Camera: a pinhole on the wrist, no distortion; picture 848 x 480 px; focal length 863.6 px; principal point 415.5 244.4 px. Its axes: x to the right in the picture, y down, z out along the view. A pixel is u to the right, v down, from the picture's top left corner.
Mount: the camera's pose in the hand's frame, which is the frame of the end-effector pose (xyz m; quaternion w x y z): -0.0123 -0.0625 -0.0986 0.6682 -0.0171 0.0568 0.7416
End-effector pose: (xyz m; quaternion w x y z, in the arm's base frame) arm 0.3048 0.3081 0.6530 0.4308 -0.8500 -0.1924 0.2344
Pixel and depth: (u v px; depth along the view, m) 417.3 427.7 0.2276
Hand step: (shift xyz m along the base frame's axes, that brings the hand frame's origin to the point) -0.1187 0.0814 -0.0213
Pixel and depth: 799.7 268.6 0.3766
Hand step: -0.1459 0.0759 -0.2466
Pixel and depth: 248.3 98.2 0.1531
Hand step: -0.0202 0.0885 0.0258
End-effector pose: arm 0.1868 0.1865 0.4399 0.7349 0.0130 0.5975 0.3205
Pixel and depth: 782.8 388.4 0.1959
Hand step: 0.0587 0.0412 0.0787
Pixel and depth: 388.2 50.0 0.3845
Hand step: 0.2663 0.1279 -0.0123
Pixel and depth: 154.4 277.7 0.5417
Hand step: 0.4830 0.0382 0.0526
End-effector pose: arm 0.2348 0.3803 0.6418 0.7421 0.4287 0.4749 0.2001
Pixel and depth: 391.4 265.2 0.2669
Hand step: 0.1402 -0.1010 -0.0019
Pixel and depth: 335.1 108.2 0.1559
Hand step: 0.0530 -0.0418 -0.0490
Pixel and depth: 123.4 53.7 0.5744
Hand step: 0.4806 -0.2004 -0.1484
